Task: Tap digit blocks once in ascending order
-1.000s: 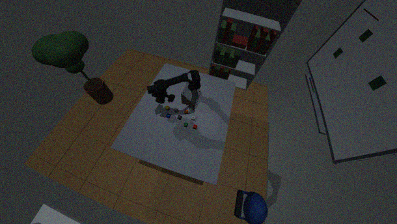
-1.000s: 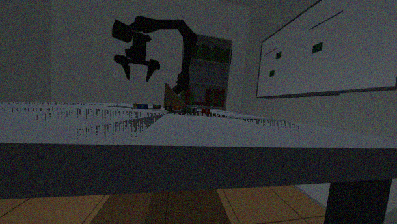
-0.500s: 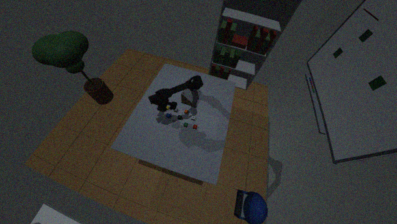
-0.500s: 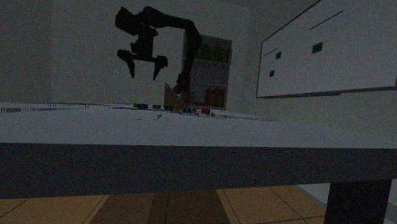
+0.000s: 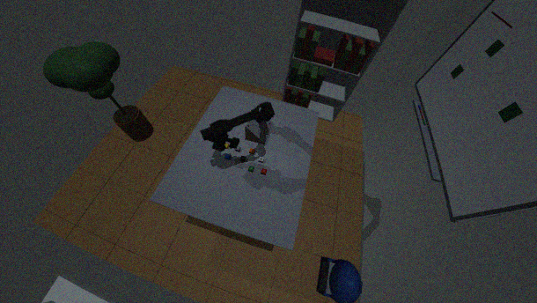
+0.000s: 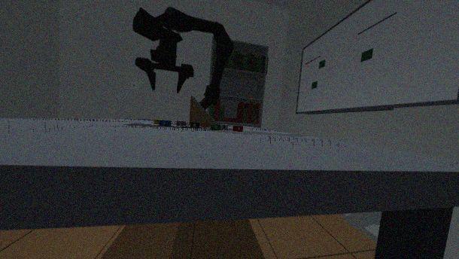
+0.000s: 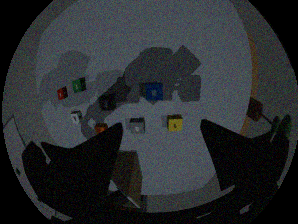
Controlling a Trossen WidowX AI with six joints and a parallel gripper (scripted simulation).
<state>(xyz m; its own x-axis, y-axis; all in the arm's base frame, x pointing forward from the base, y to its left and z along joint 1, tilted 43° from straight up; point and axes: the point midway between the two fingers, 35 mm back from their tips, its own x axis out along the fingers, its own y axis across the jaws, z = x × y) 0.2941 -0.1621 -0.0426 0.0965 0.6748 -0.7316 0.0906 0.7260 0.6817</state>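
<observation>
The grey block lies 120 mm below my gripper tip, 70 mm behind it and 60 mm to the left of it. From my gripper tip the other things lie so: yellow block: 120 mm below, 70 mm behind, 30 mm to the right; black block: 120 mm below, 110 mm to the left; blue block: 120 mm below, 10 mm to the left, 10 mm ahead.
</observation>
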